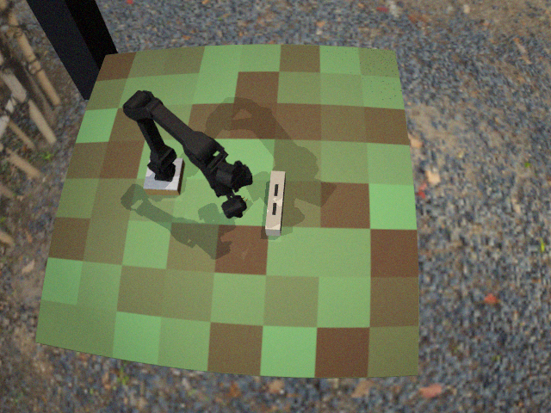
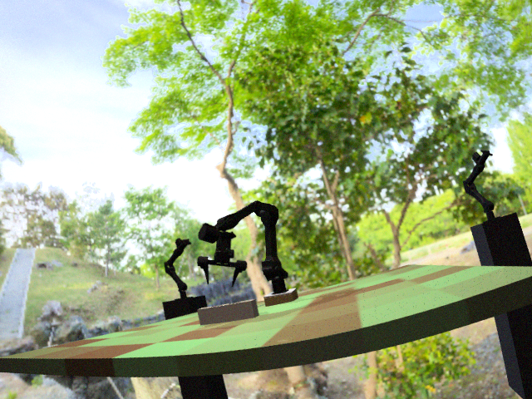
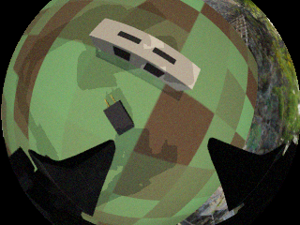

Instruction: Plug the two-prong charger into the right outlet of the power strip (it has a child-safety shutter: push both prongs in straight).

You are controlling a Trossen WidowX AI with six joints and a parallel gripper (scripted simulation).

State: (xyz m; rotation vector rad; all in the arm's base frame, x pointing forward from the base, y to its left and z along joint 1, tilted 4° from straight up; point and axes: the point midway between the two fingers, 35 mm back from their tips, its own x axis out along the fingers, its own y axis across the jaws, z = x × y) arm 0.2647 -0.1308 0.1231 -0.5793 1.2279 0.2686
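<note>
The black two-prong charger is 100 mm below my gripper tip, 60 mm to the left of it and 10 mm behind it.
</note>
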